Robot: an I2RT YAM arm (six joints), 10 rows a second.
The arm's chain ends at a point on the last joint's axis. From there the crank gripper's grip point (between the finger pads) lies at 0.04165 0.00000 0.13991 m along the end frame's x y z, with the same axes.
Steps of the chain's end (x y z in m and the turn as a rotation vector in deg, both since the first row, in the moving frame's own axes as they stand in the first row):
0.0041, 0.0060, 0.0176, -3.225, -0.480, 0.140
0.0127, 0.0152, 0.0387, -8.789, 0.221, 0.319
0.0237, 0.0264, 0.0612, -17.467, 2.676, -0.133
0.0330, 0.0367, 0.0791, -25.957, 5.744, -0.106
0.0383, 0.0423, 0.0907, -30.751, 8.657, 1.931
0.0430, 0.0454, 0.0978, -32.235, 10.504, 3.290
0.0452, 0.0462, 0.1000, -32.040, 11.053, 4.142
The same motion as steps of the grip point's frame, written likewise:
0.0029, 0.0140, 0.0177, -3.225, -0.480, 0.140
0.0132, 0.0368, 0.0369, -8.789, 0.221, 0.319
0.0301, 0.0680, 0.0527, -17.467, 2.676, -0.133
0.0464, 0.0968, 0.0603, -25.957, 5.744, -0.106
0.0566, 0.1136, 0.0632, -30.751, 8.657, 1.931
0.0642, 0.1204, 0.0662, -32.235, 10.504, 3.290
0.0670, 0.1215, 0.0679, -32.040, 11.053, 4.142

